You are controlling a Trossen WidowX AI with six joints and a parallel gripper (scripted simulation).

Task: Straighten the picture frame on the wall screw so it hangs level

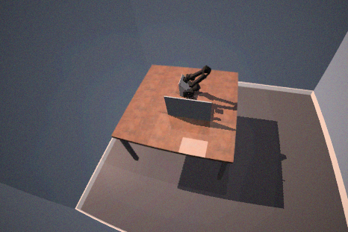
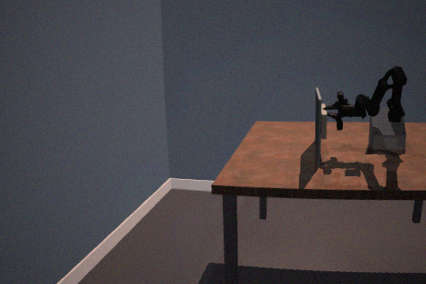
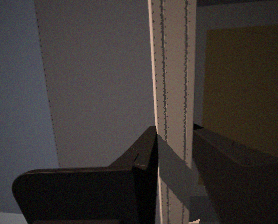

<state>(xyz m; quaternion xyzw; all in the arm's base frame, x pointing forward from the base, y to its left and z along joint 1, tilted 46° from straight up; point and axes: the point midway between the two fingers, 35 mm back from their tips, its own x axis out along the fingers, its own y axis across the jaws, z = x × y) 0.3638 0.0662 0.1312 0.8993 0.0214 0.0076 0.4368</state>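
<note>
Right now the picture frame is 10 mm ahead of my gripper tip, 10 mm to the right of it and 50 mm below it. Also, from my gripper tip: grey wall panel (20 mm ahead, 60 mm below).
</note>
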